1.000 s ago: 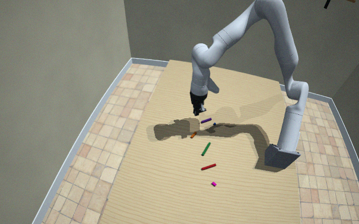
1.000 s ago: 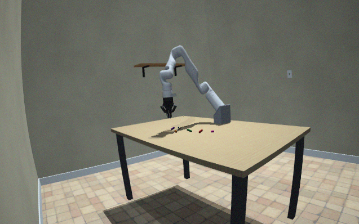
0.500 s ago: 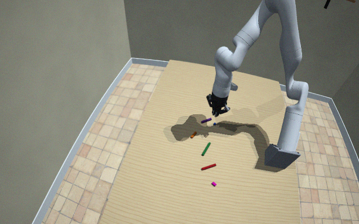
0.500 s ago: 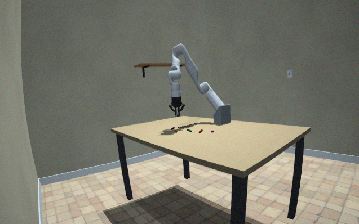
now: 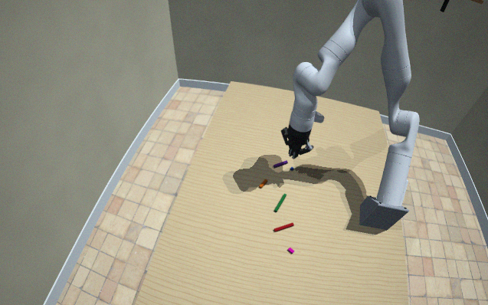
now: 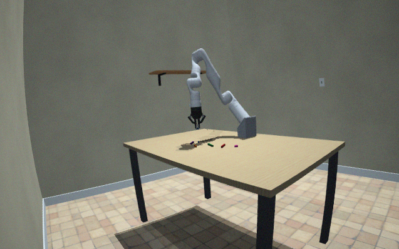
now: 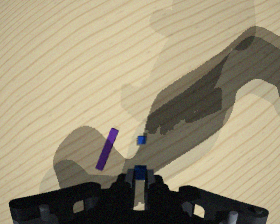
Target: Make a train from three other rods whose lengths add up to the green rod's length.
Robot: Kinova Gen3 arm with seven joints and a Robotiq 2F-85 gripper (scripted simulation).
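Now: hand 11 cm above the purple rod, 3 cm to the left of it and 3 cm short of it. The rest, counted from my hand: green rod (14 cm to the left, 11 cm below, 2 cm ahead); then orange rod (11 cm below, 9 cm ahead, 7 cm to the left); then red rod (24 cm to the left, 11 cm below).
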